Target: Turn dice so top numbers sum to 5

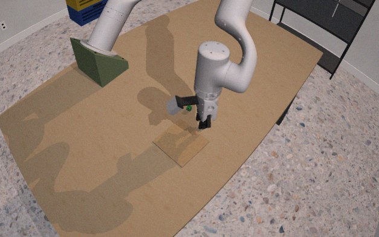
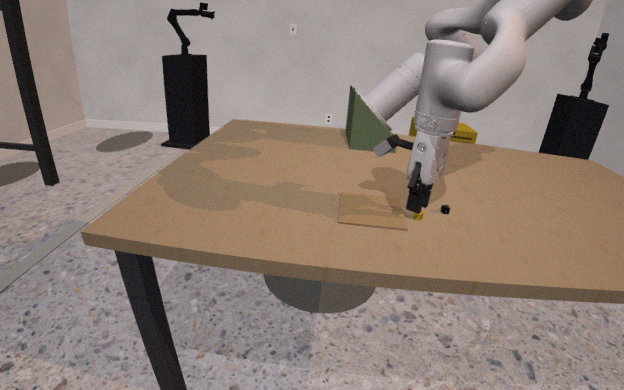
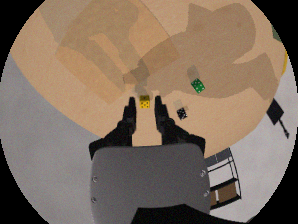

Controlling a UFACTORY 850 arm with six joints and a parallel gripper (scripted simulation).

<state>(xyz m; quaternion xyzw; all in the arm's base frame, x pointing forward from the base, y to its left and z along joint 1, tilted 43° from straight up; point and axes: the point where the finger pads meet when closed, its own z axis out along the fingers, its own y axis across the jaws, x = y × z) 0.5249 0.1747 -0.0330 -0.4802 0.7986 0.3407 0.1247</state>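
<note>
Right now my hand is 3 cm above the yellow die and 1 cm to the right of it. Round my hand: green die 9 cm behind, 3 cm below, 2 cm to the left; then tan mat 10 cm to the right, 4 cm below; then black die 8 cm to the left, 4 cm behind, 3 cm below.
</note>
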